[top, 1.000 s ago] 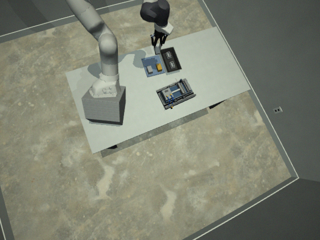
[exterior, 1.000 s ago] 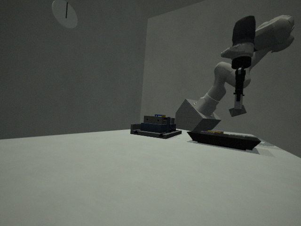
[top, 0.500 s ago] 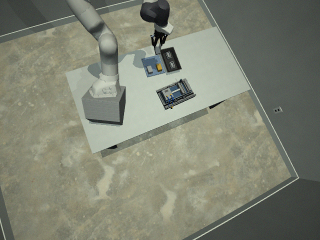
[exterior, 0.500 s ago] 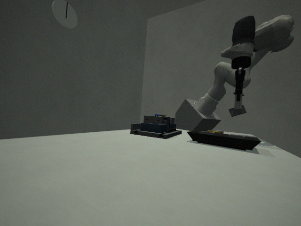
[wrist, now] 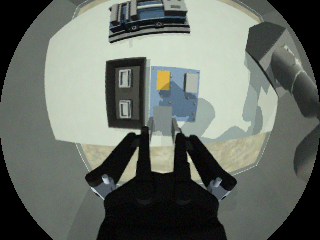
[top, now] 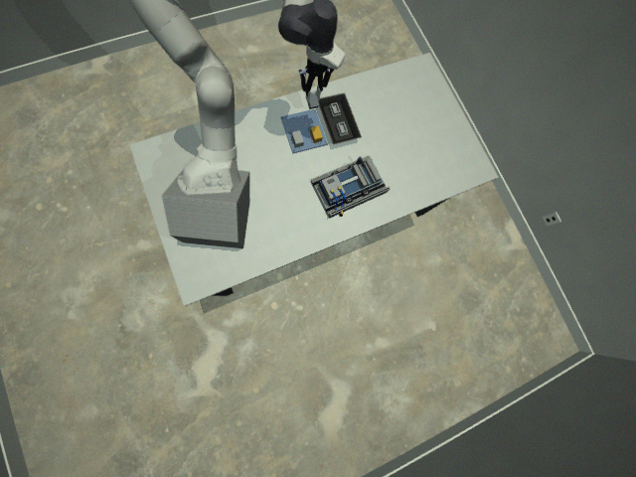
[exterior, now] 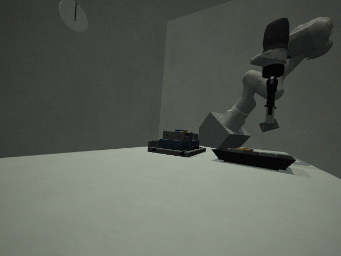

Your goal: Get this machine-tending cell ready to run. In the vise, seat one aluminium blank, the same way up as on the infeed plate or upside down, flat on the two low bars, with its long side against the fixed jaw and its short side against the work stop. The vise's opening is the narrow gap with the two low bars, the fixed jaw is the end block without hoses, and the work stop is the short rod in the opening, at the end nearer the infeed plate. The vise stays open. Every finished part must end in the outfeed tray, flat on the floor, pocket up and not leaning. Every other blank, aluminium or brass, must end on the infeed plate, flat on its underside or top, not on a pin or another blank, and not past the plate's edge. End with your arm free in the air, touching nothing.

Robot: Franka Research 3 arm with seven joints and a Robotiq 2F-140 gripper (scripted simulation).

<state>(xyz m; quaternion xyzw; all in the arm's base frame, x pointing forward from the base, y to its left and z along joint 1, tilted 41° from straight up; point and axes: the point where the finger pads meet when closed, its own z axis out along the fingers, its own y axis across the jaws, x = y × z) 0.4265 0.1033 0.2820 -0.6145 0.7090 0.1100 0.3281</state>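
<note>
My gripper is now 90 mm to the left of the brass blank and 160 mm above it.
</note>
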